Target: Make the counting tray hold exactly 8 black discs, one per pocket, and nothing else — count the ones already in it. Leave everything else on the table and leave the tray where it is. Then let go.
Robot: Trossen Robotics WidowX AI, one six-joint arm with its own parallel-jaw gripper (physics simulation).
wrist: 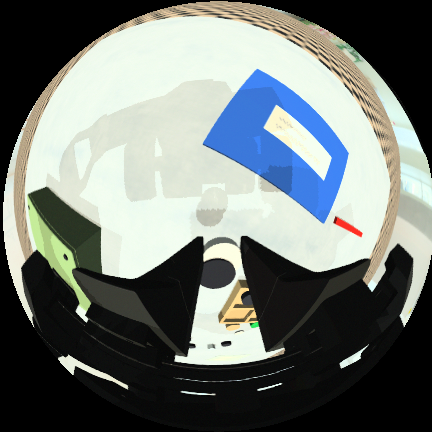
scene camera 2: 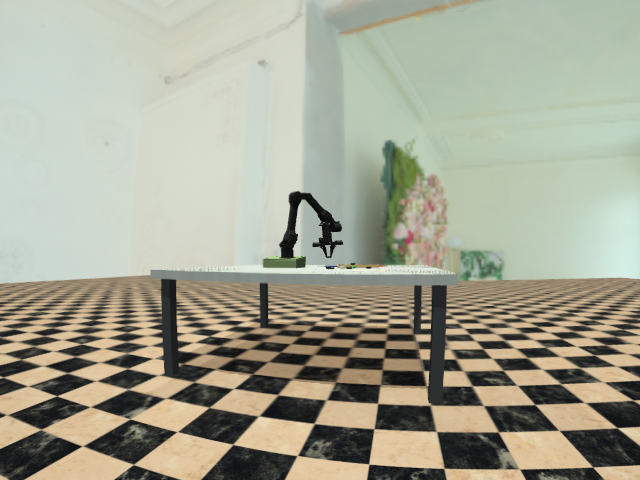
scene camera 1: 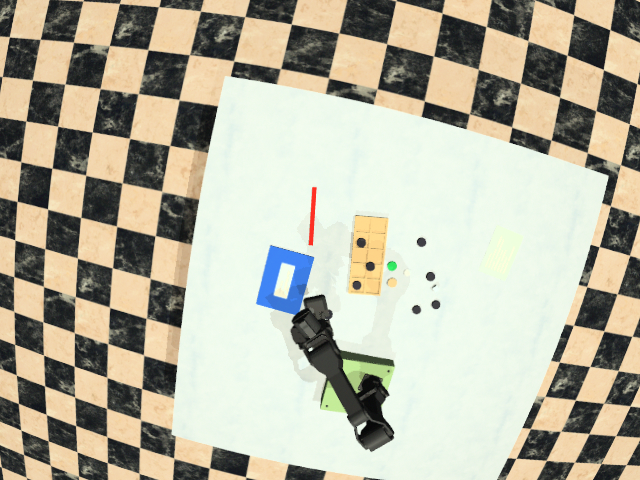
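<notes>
My gripper (scene camera 1: 324,308) (scene camera 2: 329,256) (wrist: 221,241) is shut on a black disc (wrist: 217,273), held between the fingers above the table; a pale band and a grey arc show beside it towards the fingertips. The tan counting tray (scene camera 1: 362,224) (wrist: 230,307) is right of my gripper in the first scene view. Black discs lie in it at the upper left (scene camera 1: 361,242), lower middle (scene camera 1: 370,266) and bottom left (scene camera 1: 356,285); its other pockets look empty. Loose black discs (scene camera 1: 421,241) (scene camera 1: 430,276) (scene camera 1: 435,304) (scene camera 1: 416,309) lie right of the tray.
A green disc (scene camera 1: 391,266), a tan disc (scene camera 1: 391,282) and a whitish disc (scene camera 1: 406,272) lie close right of the tray. A small grey piece (scene camera 1: 434,286) lies among the loose discs. A blue labelled panel (scene camera 1: 266,289) (wrist: 235,125), red strip (scene camera 1: 312,215) (wrist: 348,227) and pale sheet (scene camera 1: 501,252) lie around.
</notes>
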